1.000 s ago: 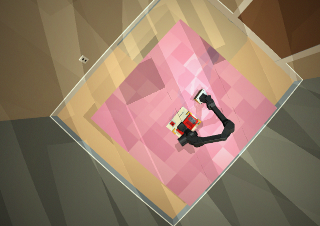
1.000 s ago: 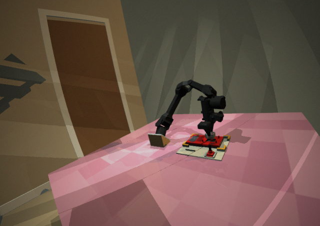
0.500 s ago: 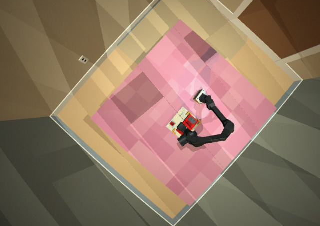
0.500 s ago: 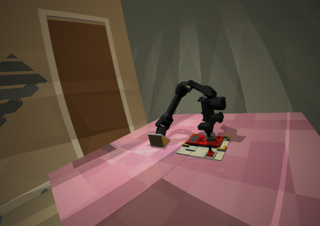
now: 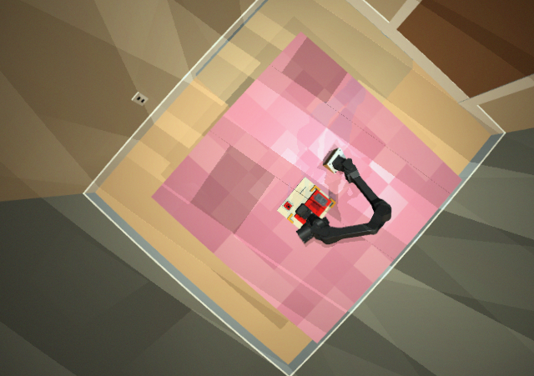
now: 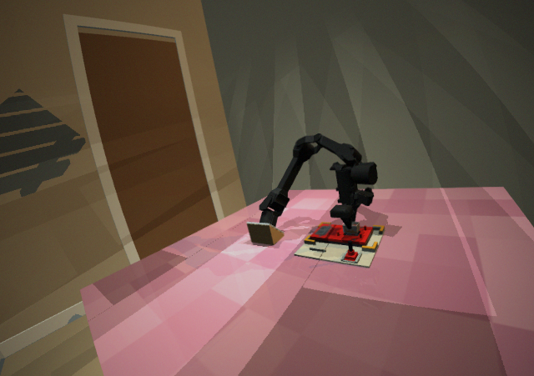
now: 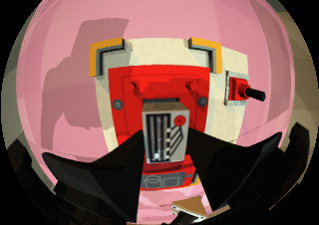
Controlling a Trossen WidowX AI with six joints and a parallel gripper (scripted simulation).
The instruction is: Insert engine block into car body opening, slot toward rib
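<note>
The cream base board lies 20 mm behind my gripper tip, 20 mm to the right of it and 40 mm below it. Round my gripper tip: dark upright peg (40 mm ahead, 120 mm to the right, 10 mm below); then engine block (10 mm below).
</note>
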